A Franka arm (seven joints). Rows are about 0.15 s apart.
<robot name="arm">
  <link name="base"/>
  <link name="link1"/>
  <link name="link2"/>
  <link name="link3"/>
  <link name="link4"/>
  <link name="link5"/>
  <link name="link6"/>
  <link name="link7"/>
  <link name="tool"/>
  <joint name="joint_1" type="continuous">
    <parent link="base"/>
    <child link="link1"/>
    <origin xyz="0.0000 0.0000 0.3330"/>
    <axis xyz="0 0 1"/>
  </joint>
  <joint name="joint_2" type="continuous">
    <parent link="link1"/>
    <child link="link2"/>
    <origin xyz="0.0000 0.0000 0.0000" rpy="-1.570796 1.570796 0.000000"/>
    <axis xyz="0 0 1"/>
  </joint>
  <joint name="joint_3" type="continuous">
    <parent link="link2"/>
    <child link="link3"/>
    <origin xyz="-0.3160 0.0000 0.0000" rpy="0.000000 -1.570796 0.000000"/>
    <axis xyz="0 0 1"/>
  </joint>
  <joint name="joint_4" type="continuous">
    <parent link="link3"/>
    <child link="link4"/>
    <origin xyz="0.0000 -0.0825 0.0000" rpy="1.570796 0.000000 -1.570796"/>
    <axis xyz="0 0 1"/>
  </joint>
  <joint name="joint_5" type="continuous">
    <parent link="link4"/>
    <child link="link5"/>
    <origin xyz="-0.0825 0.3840 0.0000" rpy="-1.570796 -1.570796 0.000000"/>
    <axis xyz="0 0 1"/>
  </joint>
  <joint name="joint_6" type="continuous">
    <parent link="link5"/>
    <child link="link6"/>
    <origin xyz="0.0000 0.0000 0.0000" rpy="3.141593 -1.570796 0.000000"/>
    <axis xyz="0 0 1"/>
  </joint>
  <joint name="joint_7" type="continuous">
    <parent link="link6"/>
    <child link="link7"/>
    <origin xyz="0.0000 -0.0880 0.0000" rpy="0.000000 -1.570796 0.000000"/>
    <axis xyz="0 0 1"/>
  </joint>
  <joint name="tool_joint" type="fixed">
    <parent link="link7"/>
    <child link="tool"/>
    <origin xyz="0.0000 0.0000 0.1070" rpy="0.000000 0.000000 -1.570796"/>
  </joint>
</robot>
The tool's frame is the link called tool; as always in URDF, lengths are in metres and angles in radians. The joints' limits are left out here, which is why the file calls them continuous.
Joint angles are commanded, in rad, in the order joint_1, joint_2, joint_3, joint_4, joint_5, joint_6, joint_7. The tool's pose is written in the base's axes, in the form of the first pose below.
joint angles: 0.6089, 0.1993, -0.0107, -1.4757, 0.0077, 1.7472, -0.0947
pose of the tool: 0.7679, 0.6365, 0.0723, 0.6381, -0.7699, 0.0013, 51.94, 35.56, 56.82
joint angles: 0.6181, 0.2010, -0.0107, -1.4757, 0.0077, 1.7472, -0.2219
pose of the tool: 0.6741, 0.7354, 0.0699, 0.7366, -0.6762, 0.0101, 51.64, 36.05, 56.71
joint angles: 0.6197, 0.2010, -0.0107, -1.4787, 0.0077, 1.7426, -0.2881
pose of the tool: 0.6230, 0.7798, 0.0618, 0.7807, -0.6248, 0.0126, 51.53, 36.10, 56.52
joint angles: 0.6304, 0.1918, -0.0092, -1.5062, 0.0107, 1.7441, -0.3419
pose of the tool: 0.5714, 0.8194, 0.0464, 0.8201, -0.5722, 0.0071, 50.77, 36.52, 55.78
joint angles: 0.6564, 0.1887, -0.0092, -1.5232, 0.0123, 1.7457, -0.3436
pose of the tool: 0.5491, 0.8350, 0.0353, 0.8355, -0.5495, 0.0015, 49.66, 37.73, 55.16
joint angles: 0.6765, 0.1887, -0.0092, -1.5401, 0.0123, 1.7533, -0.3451
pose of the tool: 0.5313, 0.8468, 0.0266, 0.8471, -0.5314, -0.0015, 48.85, 38.68, 54.42
